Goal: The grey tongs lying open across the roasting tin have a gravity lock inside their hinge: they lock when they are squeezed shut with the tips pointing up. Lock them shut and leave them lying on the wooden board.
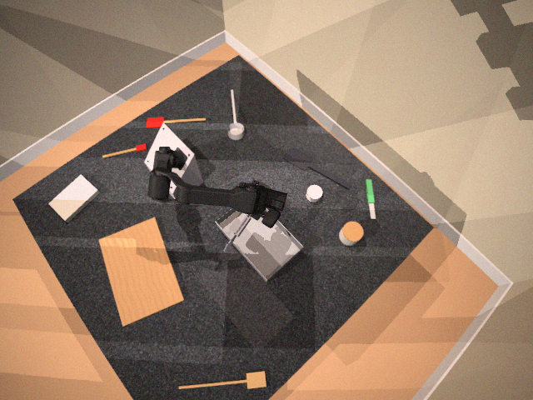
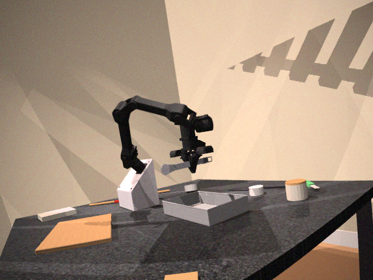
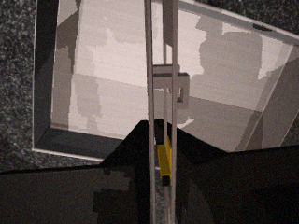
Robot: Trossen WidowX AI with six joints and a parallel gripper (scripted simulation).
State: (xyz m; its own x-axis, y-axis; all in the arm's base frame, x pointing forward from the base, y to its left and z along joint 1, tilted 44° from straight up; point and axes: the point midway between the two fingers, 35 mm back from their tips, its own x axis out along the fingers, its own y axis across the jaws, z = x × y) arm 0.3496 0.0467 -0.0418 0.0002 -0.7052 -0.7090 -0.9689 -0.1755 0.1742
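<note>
Right now my gripper tip is 170 mm past the wooden board, 440 mm to the left of it and 150 mm above it. The rest, counted from my gripper tip: white puck 60 mm ahead, 290 mm to the left, 140 mm below; grey roasting tin 40 mm ahead, 10 mm to the right, 130 mm below; yellow lock piece 10 mm to the left, 40 mm above.
</note>
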